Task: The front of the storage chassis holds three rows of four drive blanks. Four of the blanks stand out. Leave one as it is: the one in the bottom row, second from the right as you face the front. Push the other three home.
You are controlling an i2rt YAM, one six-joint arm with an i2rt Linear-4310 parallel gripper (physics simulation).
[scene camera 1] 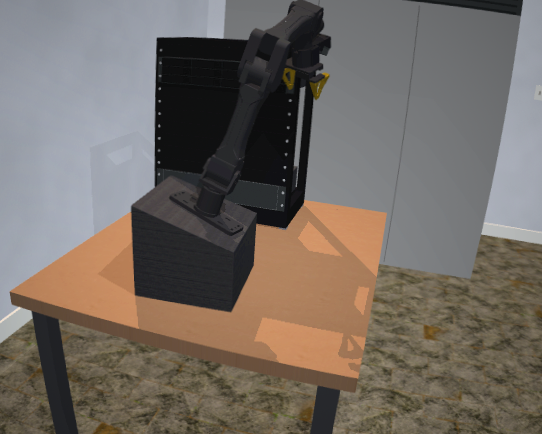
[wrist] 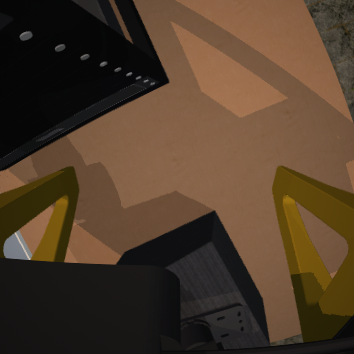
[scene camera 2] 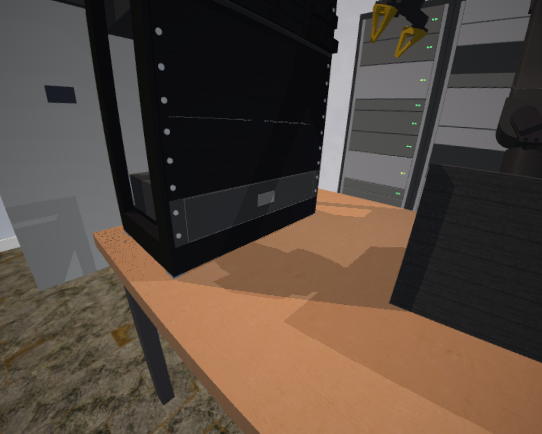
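Pixels of known places: gripper, fingertip midpoint: [scene camera 1: 303,93] [wrist: 175,177] [scene camera 2: 384,50]; arm's base, link origin: [scene camera 1: 205,213] [wrist: 193,331] [scene camera 2: 515,195].
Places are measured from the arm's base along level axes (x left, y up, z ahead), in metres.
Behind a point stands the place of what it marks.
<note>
The storage chassis [scene camera 1: 200,73] @(x 0.281, y 0.311, z 0.395 m) [scene camera 2: 320,31] @(x 0.078, y 0.295, z 0.410 m) is a dark unit near the top of the black rack [scene camera 1: 287,150] @(x -0.024, y 0.083, z 0.459 m) [scene camera 2: 146,107] @(x 0.461, y 0.104, z 0.399 m) [wrist: 153,59] @(x -0.034, y -0.109, z 0.500 m). In scene camera 1 faint lines divide its front, and the arm covers its right part. In scene camera 2 a dark part of it shows at the top edge. The single blanks, and which stand out, cannot be told. My gripper [scene camera 1: 303,93] @(x -0.106, y 0.288, z 0.346 m) [scene camera 2: 385,49] @(x -0.106, y 0.288, z 0.346 m) [wrist: 175,177] @(x -0.106, y 0.288, z 0.346 m) is open, with two yellow fingers wide apart and no object between them. It is high up, by the rack's upper right side in scene camera 1, apart from the chassis in scene camera 2.
The arm's dark block base [scene camera 1: 185,255] @(x -0.023, y -0.062, z -0.125 m) [scene camera 2: 475,250] @(x 0.159, y -0.060, z 0.017 m) [wrist: 200,265] @(x -0.041, y -0.023, z 0.127 m) stands on the wooden table [scene camera 1: 310,300] @(x -0.284, y -0.198, z 0.064 m) [scene camera 2: 250,350] @(x 0.425, y -0.198, z 0.175 m) [wrist: 240,165] @(x -0.145, y -0.198, z 0.252 m) in front of the rack. A grey panel [scene camera 2: 225,212] @(x 0.333, y -0.091, z 0.401 m) closes the rack's bottom. Tall grey cabinets [scene camera 1: 360,125] stand behind, and server racks [scene camera 2: 380,80] stand beyond the table.
</note>
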